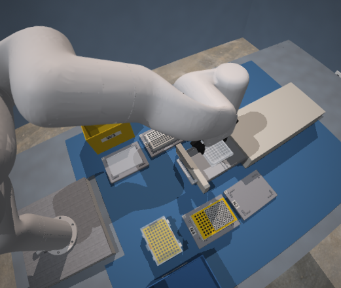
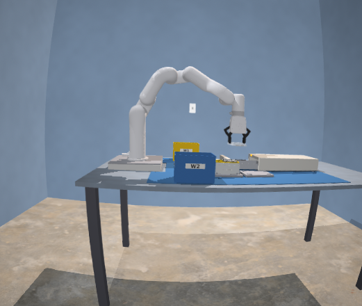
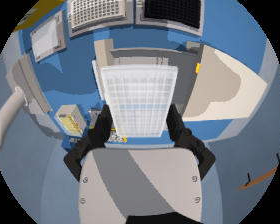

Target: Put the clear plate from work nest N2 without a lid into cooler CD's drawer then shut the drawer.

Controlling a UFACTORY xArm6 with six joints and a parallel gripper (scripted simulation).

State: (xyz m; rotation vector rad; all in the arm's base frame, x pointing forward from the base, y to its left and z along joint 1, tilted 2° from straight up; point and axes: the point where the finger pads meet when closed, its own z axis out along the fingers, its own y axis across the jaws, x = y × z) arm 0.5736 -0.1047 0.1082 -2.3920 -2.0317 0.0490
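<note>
The drawer is 140 mm below my hand, 30 mm ahead of it and 10 mm to the right of it. From my hand the other things lie so: white plate (200 mm to the left, 140 mm below, 60 mm behind); then black plate (170 mm to the left, 140 mm below, 110 mm ahead); then work nest N2 (200 mm to the right, 150 mm below, 40 mm ahead).
</note>
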